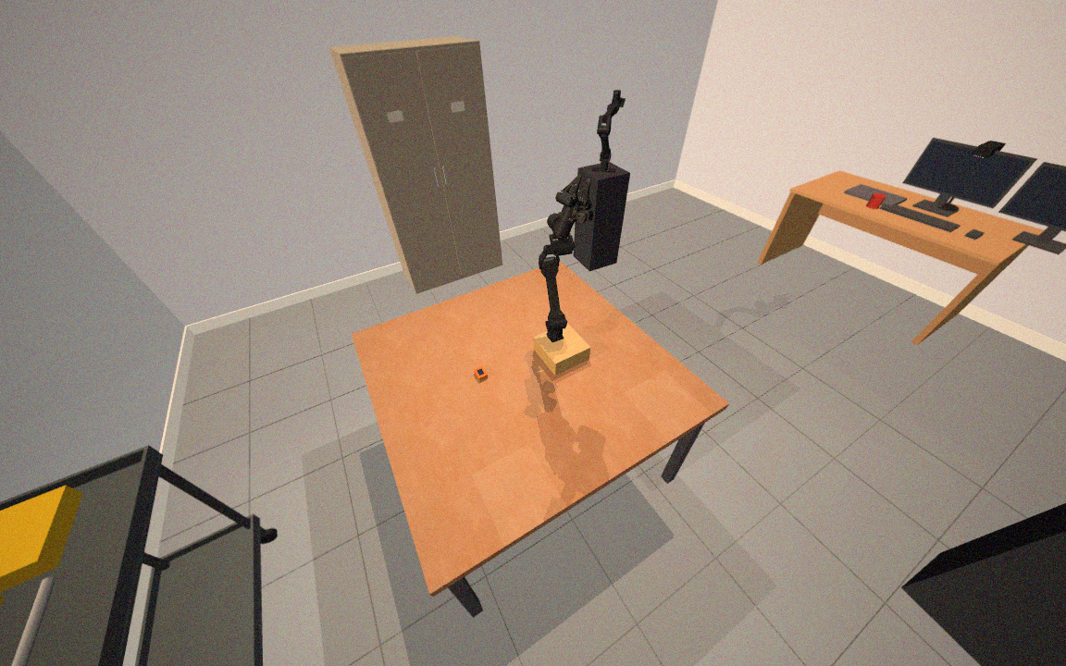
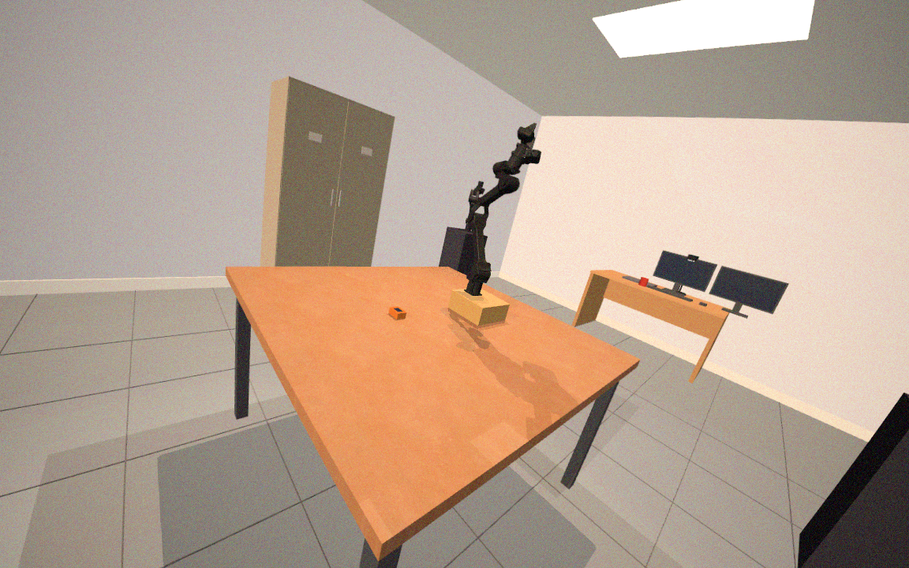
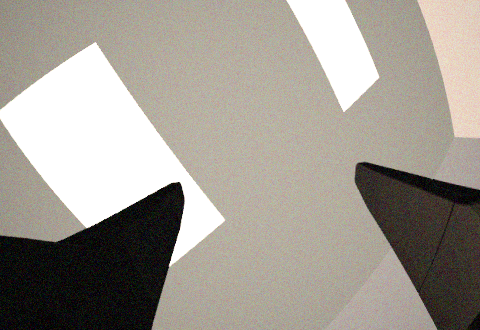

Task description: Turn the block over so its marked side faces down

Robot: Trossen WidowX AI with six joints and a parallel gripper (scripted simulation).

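Right now the orange block is 80 cm below my gripper tip, 47 cm ahead of it and 4 cm to the right of it.
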